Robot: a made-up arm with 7 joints. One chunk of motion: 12 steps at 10 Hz.
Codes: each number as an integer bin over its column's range. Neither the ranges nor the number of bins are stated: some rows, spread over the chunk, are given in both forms.
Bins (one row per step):
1: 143 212 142 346 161 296 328
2: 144 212 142 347 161 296 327
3: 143 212 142 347 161 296 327
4: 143 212 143 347 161 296 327
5: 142 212 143 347 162 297 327
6: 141 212 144 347 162 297 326
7: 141 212 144 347 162 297 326
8: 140 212 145 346 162 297 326
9: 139 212 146 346 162 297 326
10: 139 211 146 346 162 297 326
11: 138 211 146 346 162 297 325
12: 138 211 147 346 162 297 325
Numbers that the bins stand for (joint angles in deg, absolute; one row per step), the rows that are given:
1: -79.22 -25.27 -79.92 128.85 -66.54 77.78 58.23
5: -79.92 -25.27 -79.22 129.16 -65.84 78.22 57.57
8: -81.33 -25.27 -77.81 128.85 -65.84 78.22 56.90
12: -82.74 -25.70 -76.40 128.85 -65.84 78.22 56.24
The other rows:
2: -78.51 -25.27 -79.92 129.16 -66.54 77.78 57.57
3: -79.22 -25.27 -79.92 129.16 -66.54 77.78 57.57
4: -79.22 -25.27 -79.22 129.16 -66.54 77.78 57.57
6: -80.63 -25.27 -78.51 129.16 -65.84 78.22 56.90
7: -80.63 -25.27 -78.51 129.16 -65.84 78.22 56.90
9: -82.03 -25.27 -77.10 128.85 -65.84 78.22 56.90
10: -82.03 -25.70 -77.10 128.85 -65.84 78.22 56.90
11: -82.74 -25.70 -77.10 128.85 -65.84 78.22 56.24

